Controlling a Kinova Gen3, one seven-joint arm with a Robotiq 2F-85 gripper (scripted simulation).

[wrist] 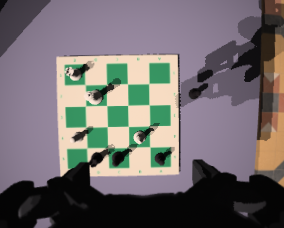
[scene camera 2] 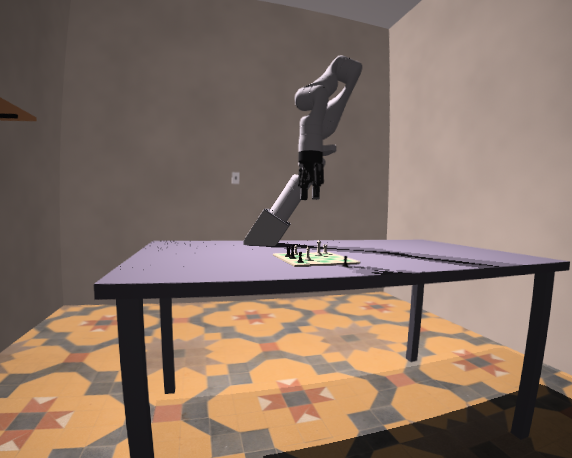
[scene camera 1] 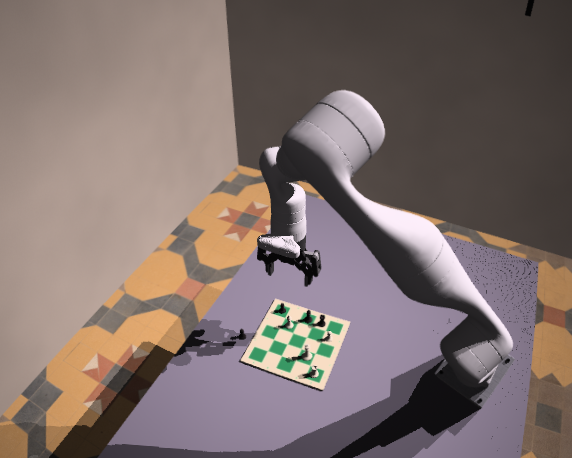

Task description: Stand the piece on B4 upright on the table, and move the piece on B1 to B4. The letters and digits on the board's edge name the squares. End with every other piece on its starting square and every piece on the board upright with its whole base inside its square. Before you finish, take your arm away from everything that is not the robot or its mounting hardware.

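Observation:
There's a green-and-cream chessboard (scene camera 1: 278, 350), and you'd see it in the wrist view (wrist: 140, 92) too. Then there's the gripper (scene camera 1: 288, 278), which also shows in the wrist view (wrist: 141, 172) and in scene camera 2 (scene camera 2: 309, 199).

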